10 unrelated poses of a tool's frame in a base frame.
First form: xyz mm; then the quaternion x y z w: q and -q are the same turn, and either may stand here.
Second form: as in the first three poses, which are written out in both.
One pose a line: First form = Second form
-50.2 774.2 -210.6 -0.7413 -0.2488 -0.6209 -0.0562 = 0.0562 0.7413 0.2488 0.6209 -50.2 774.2 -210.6
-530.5 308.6 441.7 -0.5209 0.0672 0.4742 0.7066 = 0.7066 -0.5209 0.0672 0.4742 -530.5 308.6 441.7
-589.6 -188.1 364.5 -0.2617 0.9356 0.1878 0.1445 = 0.1445 -0.2617 0.9356 0.1878 -589.6 -188.1 364.5
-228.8 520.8 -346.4 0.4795 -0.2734 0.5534 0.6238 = 0.6238 0.4795 -0.2734 0.5534 -228.8 520.8 -346.4
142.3 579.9 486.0 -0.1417 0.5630 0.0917 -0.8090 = 0.8090 0.1417 -0.5630 -0.0917 142.3 579.9 486.0
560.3 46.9 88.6 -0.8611 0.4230 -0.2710 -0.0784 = 0.0784 0.8611 -0.4230 0.2710 560.3 46.9 88.6
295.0 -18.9 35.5 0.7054 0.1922 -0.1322 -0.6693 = 0.6693 -0.7054 -0.1922 0.1322 295.0 -18.9 35.5
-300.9 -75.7 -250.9 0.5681 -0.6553 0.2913 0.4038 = 0.4038 0.5681 -0.6553 0.2913 -300.9 -75.7 -250.9
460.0 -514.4 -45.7 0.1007 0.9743 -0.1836 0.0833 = 0.0833 0.1007 0.9743 -0.1836 460.0 -514.4 -45.7
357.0 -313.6 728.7 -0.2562 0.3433 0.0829 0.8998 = 0.8998 -0.2562 0.3433 0.0829 357.0 -313.6 728.7
